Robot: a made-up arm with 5 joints.
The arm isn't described. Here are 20 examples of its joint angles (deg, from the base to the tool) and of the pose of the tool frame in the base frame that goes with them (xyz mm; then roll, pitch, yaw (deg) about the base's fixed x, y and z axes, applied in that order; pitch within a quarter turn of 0, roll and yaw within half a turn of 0).
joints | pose
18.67 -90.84 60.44 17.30 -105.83 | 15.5 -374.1 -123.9 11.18 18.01 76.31
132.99 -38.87 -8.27 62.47 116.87 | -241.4 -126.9 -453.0 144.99 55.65 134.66
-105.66 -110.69 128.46 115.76 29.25 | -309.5 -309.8 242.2 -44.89 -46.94 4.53
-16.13 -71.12 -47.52 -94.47 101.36 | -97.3 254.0 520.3 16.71 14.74 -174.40
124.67 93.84 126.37 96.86 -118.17 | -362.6 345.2 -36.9 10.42 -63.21 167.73
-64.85 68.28 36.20 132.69 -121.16 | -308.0 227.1 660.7 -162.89 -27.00 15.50
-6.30 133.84 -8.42 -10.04 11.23 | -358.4 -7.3 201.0 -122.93 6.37 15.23
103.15 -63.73 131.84 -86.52 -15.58 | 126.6 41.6 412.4 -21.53 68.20 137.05
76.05 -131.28 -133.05 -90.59 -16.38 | -391.9 -162.8 581.8 -168.12 36.73 47.12
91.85 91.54 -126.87 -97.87 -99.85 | 416.4 -305.8 467.7 -167.65 -60.30 162.75
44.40 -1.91 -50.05 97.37 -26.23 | -416.8 481.4 416.0 -52.44 -10.68 -80.96
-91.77 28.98 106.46 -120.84 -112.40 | 11.3 -463.8 153.0 -41.36 -39.15 -21.71
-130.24 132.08 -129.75 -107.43 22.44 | -240.4 -428.5 -92.2 47.56 -22.73 14.78
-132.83 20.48 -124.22 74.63 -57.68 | -4.6 511.1 -274.8 124.71 -59.44 -7.15
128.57 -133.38 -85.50 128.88 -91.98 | -472.3 -702.7 218.6 -57.90 19.14 -27.60
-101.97 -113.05 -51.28 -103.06 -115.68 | 667.4 -60.3 253.5 160.39 33.90 -40.11
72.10 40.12 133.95 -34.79 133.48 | 81.8 45.0 558.0 -53.35 -66.83 145.14
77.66 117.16 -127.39 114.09 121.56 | 333.9 136.1 581.4 -104.31 -73.52 -90.85
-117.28 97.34 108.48 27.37 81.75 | -11.6 276.8 -92.3 137.68 -28.15 81.78
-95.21 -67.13 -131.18 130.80 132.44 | 192.4 -234.6 -414.3 111.70 58.86 105.32
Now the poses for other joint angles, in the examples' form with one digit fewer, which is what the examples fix.
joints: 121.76 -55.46 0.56 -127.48 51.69
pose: -73 301 -240 174.5 -70.4 7.5
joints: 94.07 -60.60 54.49 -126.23 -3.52
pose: 48 78 -261 32.7 -29.0 154.1
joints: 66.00 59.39 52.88 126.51 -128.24
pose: -375 176 -317 27.4 -31.4 -177.1
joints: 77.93 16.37 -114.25 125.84 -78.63
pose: -121 412 700 -107.3 42.9 155.6
